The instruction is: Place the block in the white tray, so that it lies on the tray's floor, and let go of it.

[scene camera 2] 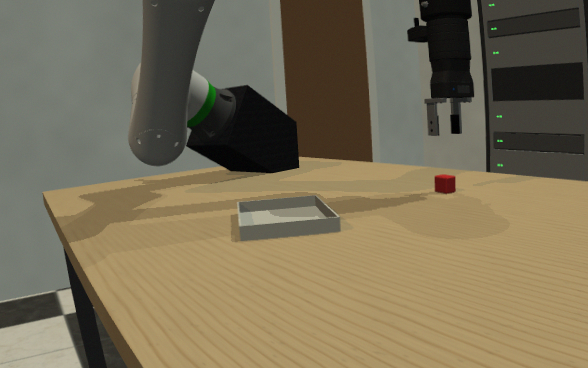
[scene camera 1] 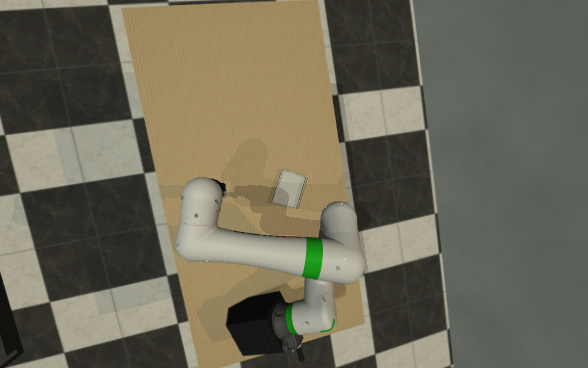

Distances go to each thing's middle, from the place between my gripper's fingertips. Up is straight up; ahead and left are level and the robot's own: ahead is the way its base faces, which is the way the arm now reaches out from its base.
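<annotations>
Relative to the white tray (scene camera 2: 306, 215), my gripper is 31 cm to the left of it, 9 cm past it and 10 cm above it.
</annotations>
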